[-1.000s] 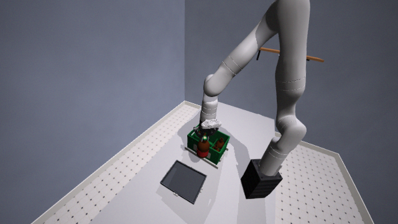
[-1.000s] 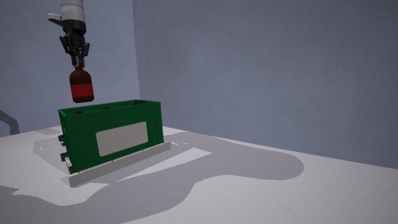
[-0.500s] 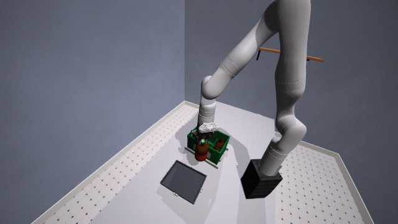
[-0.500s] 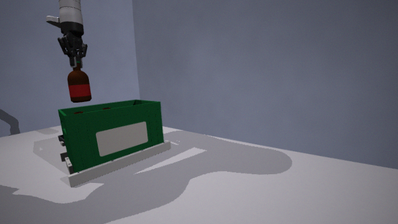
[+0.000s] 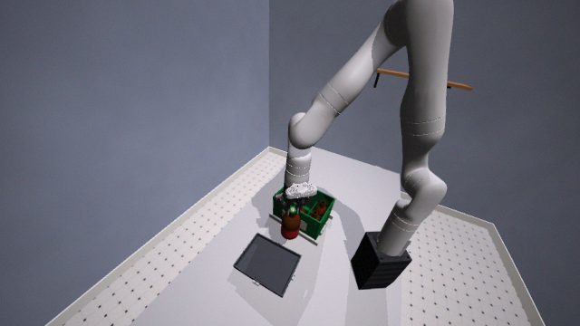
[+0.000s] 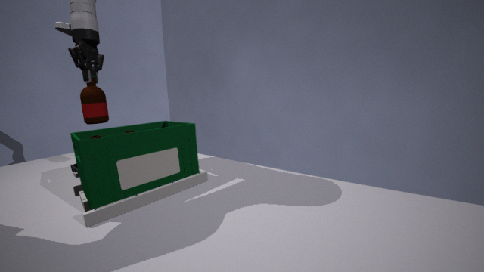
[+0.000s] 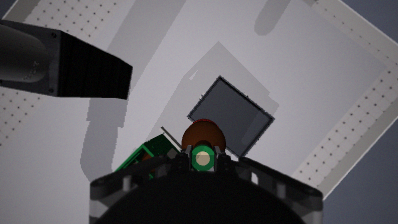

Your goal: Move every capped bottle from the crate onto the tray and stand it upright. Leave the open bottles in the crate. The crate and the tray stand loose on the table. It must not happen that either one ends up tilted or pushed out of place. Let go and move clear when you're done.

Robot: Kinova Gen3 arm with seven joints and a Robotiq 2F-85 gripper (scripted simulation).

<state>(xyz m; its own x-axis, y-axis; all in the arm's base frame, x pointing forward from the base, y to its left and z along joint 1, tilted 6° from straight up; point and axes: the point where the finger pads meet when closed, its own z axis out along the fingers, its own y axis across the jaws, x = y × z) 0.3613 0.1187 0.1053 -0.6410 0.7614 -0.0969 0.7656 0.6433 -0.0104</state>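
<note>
My hand is 70 mm above the brown bottle. The rest, counted from my hand: green crate: 250 mm below, 220 mm to the right, 30 mm ahead; dark tray: 320 mm below, 90 mm to the left, 50 mm ahead.
</note>
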